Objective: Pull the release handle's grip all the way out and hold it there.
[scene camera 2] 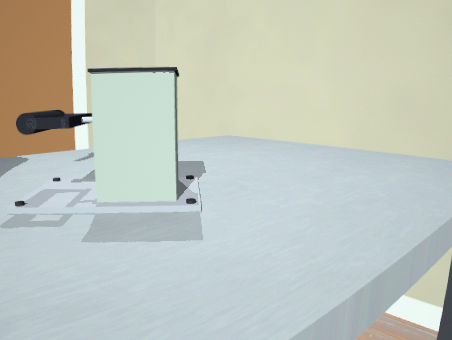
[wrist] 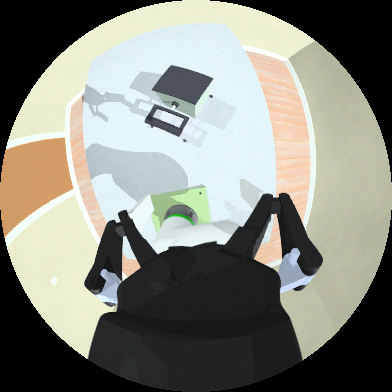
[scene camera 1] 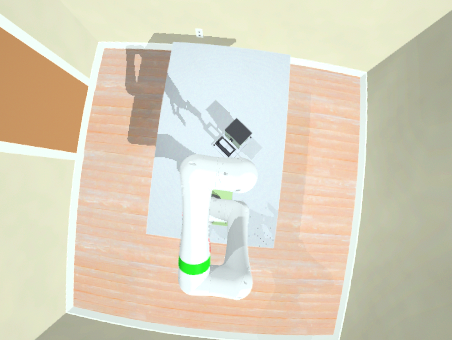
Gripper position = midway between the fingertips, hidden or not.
In view: the gripper (wrist: 194, 194) and a base plate (wrist: 192, 122).
